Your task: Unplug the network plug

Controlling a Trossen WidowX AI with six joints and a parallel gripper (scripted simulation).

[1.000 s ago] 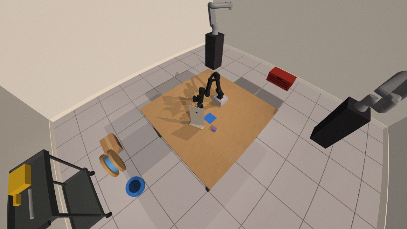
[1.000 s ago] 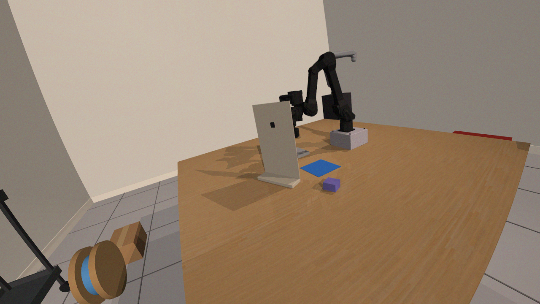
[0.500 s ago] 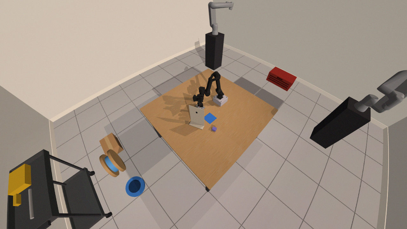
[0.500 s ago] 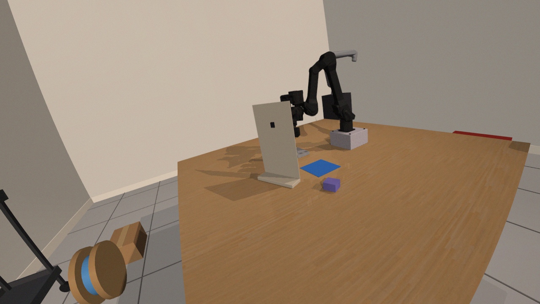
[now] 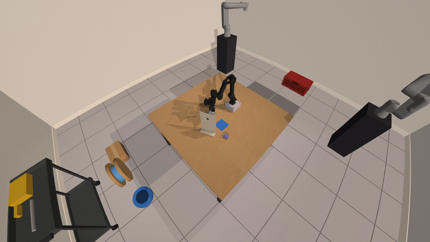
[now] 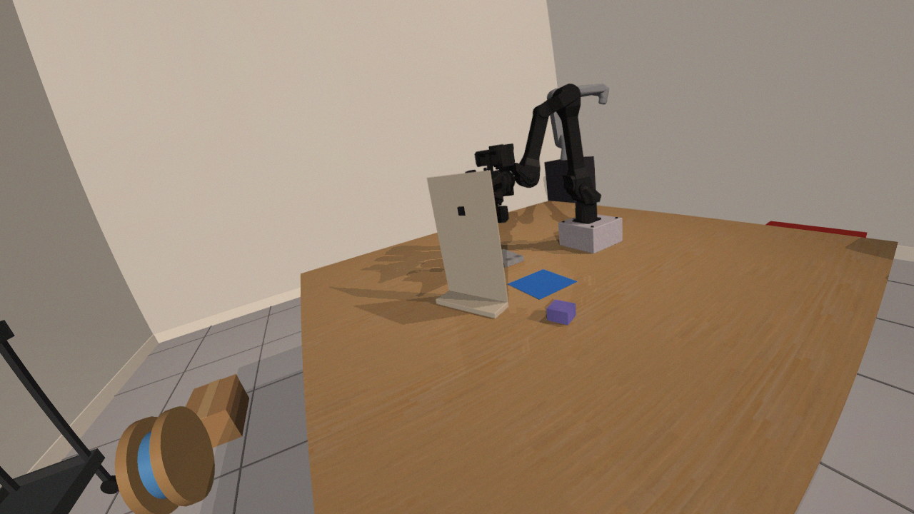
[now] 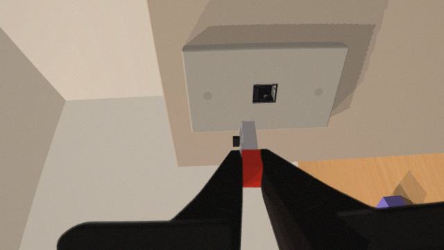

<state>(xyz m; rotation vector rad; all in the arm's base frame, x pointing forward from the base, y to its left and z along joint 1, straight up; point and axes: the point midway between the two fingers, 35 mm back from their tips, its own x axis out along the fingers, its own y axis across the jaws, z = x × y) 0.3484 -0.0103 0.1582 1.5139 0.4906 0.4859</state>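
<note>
Now: the blue square 23 cm below my gripper tip, 9 cm to the left of it and 8 cm behind it. Round my gripper tip: flat grey bracket 23 cm below, 12 cm to the right, 12 cm behind; small purple block 23 cm to the left, 22 cm below; grey upright panel 10 cm below, 8 cm ahead, 4 cm to the left.
</note>
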